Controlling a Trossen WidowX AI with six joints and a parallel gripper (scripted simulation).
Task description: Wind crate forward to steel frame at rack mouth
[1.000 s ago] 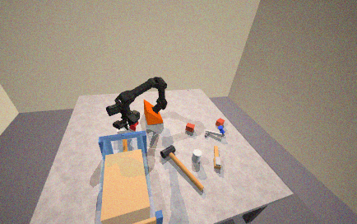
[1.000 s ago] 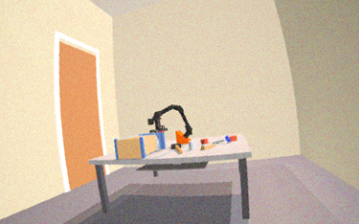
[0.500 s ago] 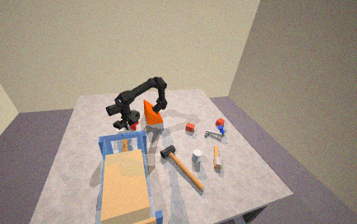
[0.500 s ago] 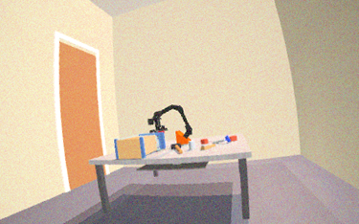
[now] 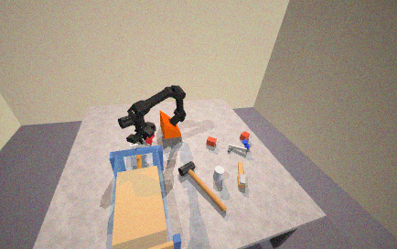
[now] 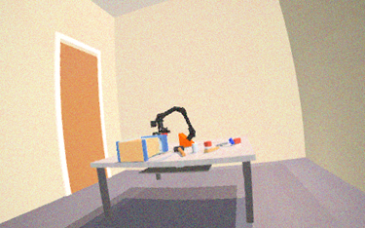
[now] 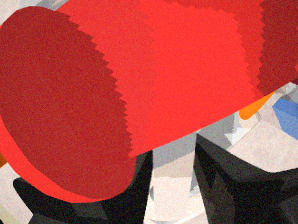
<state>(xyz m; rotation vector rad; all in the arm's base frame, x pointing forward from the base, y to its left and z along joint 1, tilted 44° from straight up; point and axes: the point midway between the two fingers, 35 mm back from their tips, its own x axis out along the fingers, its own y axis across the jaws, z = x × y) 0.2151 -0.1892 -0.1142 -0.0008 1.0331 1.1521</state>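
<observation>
My gripper tip is 10 mm short of the red-handled winch handle, 10 mm to the right of it and 20 mm below it. The rest, counted from my gripper tip: red grip 30 mm ahead, 40 mm to the left, 50 mm above; then frame 130 mm ahead, 30 mm to the right, 20 mm above; then grey hand winch 50 mm behind, 40 mm to the right, 60 mm below.
</observation>
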